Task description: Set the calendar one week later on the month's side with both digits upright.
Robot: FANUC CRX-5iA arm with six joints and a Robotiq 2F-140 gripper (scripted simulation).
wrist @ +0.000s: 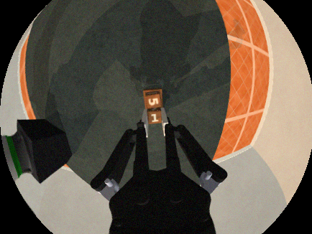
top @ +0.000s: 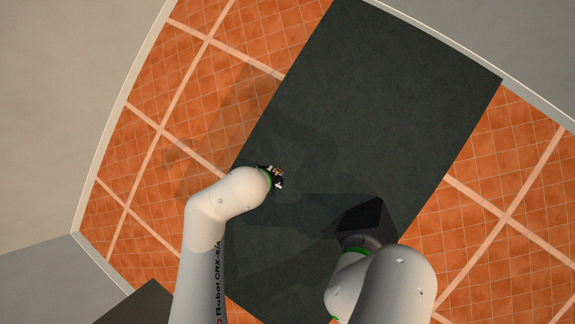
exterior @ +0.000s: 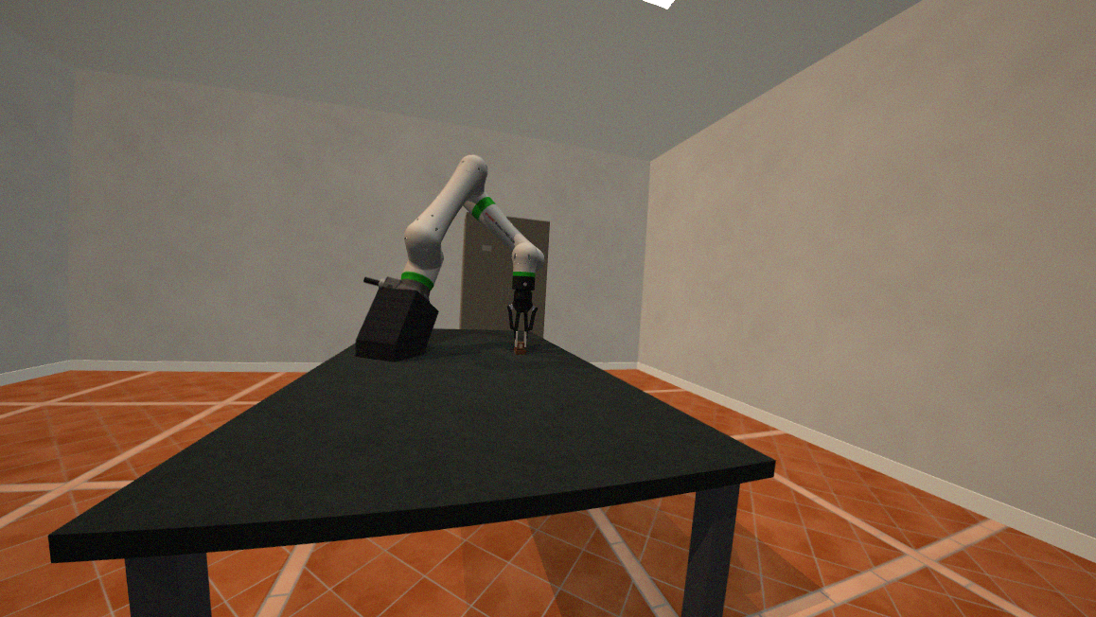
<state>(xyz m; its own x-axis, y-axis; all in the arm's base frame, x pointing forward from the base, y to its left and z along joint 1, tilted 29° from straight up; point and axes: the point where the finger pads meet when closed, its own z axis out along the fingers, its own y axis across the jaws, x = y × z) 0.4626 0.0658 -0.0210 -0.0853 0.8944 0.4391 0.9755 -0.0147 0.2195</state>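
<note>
Now: the brown cube 40 mm below my hand and 30 mm to the left of it. The rest, counted from my hand: brown tray 50 mm below, 20 mm to the left.
</note>
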